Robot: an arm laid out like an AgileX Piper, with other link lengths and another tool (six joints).
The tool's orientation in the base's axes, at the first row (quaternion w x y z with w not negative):
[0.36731, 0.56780, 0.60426, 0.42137]
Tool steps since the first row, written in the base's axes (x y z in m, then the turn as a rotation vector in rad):
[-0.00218, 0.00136, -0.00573, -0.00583, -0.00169, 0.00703]
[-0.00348, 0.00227, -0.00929, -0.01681, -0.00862, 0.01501]
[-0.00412, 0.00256, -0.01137, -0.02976, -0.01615, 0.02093]
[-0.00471, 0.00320, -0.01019, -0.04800, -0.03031, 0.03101]
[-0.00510, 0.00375, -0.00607, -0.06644, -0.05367, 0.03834]
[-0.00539, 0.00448, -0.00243, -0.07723, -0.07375, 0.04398]
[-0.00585, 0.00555, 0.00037, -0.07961, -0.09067, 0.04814]
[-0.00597, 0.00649, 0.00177, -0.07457, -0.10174, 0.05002]
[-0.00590, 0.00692, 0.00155, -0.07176, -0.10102, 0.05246]
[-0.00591, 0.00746, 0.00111, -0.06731, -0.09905, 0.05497]
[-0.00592, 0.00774, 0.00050, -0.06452, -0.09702, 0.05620]
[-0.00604, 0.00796, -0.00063, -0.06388, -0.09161, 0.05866]
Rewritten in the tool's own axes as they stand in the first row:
[0.00134, -0.00613, 0.00026, -0.00094, 0.00432, -0.00817]
[0.00224, -0.00992, 0.00048, -0.00663, 0.00757, -0.02193]
[0.00251, -0.01208, 0.00070, -0.01282, 0.00818, -0.03679]
[0.00324, -0.01121, -0.00023, -0.02501, 0.01064, -0.05870]
[0.00396, -0.00754, -0.00208, -0.04644, 0.01049, -0.08061]
[0.00484, -0.00428, -0.00365, -0.06532, 0.01165, -0.09453]
[0.00604, -0.00186, -0.00502, -0.08182, 0.01460, -0.09984]
[0.00703, -0.00061, -0.00557, -0.09321, 0.01824, -0.09692]
[0.00745, -0.00079, -0.00539, -0.09265, 0.02156, -0.09517]
[0.00797, -0.00120, -0.00518, -0.09098, 0.02556, -0.09183]
[0.00823, -0.00177, -0.00494, -0.08915, 0.02775, -0.08953]
[0.00842, -0.00286, -0.00460, -0.08374, 0.03027, -0.08936]

